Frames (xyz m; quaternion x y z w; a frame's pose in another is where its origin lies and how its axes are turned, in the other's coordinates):
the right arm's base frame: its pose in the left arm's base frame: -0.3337 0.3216 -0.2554 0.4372 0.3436 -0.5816 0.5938
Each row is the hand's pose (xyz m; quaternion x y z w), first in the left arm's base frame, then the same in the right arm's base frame.
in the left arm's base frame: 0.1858 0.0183 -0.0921 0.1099 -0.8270 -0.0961 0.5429
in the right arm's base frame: 0.0141 0.5522 0.2888 0.3419 -0.6557 0.6580 0.1422
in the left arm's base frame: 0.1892 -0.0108 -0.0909 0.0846 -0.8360 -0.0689 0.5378
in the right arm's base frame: 0.0247 0.5574 0.3157 0.3250 -0.6621 0.6664 0.1092
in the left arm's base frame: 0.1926 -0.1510 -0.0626 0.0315 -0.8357 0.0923 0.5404
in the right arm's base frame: 0.0537 0.5724 0.4549 -0.2368 0.6232 -0.7453 0.0062
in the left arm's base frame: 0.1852 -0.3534 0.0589 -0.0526 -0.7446 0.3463 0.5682
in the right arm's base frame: 0.0207 0.5915 0.6880 -0.0344 0.5166 -0.8436 0.1428
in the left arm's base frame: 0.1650 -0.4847 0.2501 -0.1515 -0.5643 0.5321 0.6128
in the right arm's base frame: -0.1051 0.6020 0.8837 0.2125 0.4011 -0.8670 0.2057
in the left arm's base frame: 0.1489 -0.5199 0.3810 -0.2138 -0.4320 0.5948 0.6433
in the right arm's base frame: -0.2127 0.6038 0.9676 0.3613 0.3419 -0.8427 0.2059
